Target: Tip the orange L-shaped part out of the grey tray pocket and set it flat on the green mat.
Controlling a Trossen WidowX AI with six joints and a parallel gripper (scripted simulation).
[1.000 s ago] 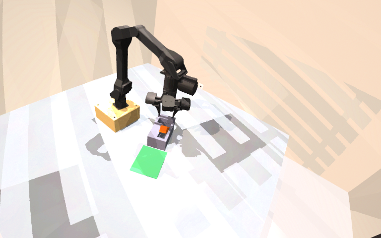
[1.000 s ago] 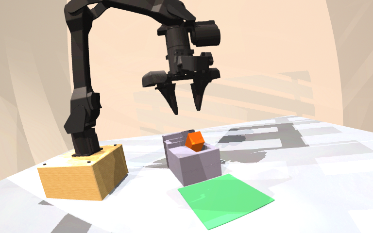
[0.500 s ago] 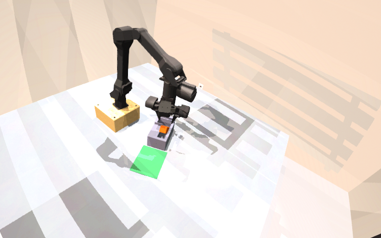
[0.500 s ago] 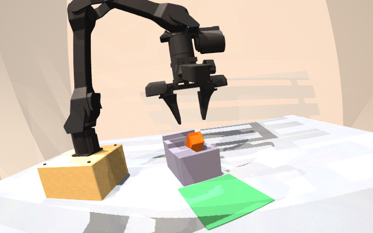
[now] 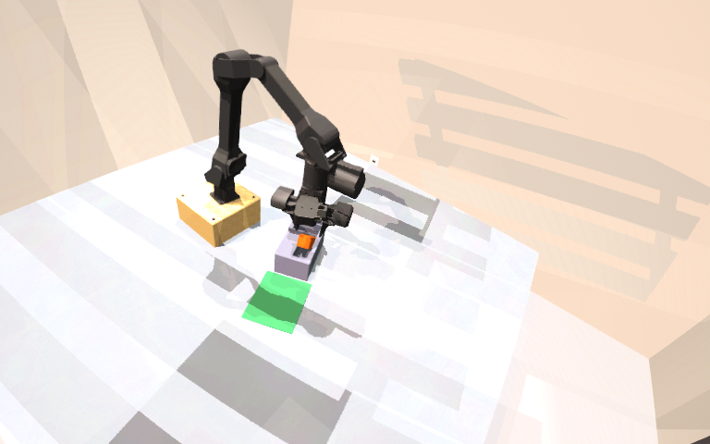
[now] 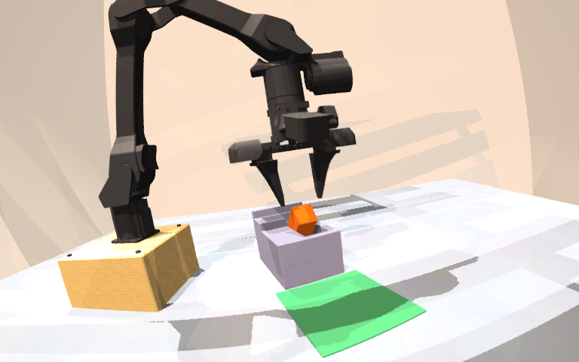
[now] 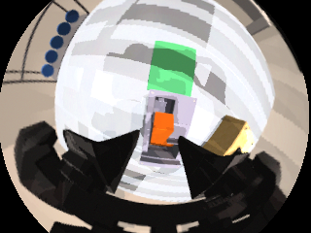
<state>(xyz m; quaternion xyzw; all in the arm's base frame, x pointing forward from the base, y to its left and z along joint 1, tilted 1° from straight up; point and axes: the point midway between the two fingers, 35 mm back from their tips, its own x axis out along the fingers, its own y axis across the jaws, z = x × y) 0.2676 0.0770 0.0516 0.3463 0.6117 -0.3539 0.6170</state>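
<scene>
My gripper tip is now 6 cm above the orange L-shaped part, 3 cm past it and 2 cm to the right of it. Also, from my gripper tip: green mat: 13 cm to the right, 12 cm below, 6 cm ahead.
</scene>
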